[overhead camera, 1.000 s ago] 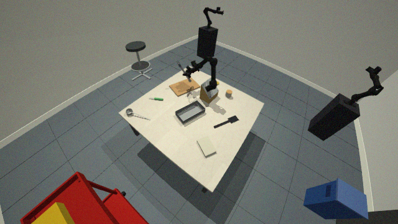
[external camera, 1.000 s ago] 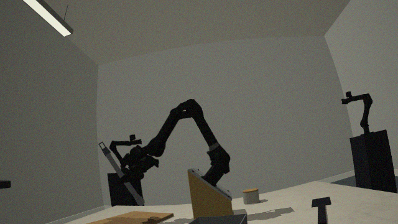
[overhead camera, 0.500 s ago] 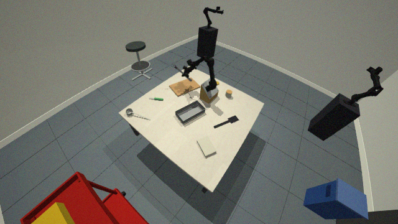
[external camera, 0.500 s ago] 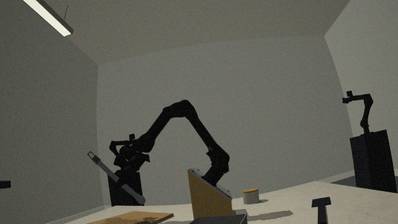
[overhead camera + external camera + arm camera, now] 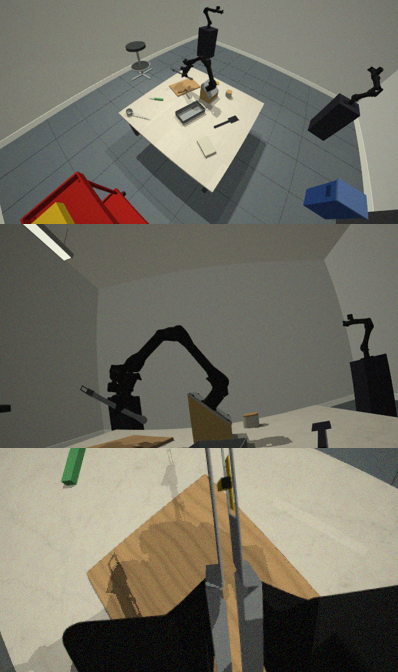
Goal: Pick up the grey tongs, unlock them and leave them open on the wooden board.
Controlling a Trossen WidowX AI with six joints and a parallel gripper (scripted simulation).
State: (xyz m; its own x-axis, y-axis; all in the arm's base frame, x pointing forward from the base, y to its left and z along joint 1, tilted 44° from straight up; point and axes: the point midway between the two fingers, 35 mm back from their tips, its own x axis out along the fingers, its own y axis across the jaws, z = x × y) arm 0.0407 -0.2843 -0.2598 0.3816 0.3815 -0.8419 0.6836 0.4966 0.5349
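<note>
Right now the wooden board is 14 cm below my gripper tip, 4 cm to the left of it and 2 cm behind it. From my gripper tip the other things lie so: small jar (56 cm to the left, 32 cm behind, 11 cm below); then grey roasting tin (42 cm to the left, 26 cm ahead, 12 cm below); then green-handled tool (41 cm ahead, 14 cm below, 4 cm to the right).
</note>
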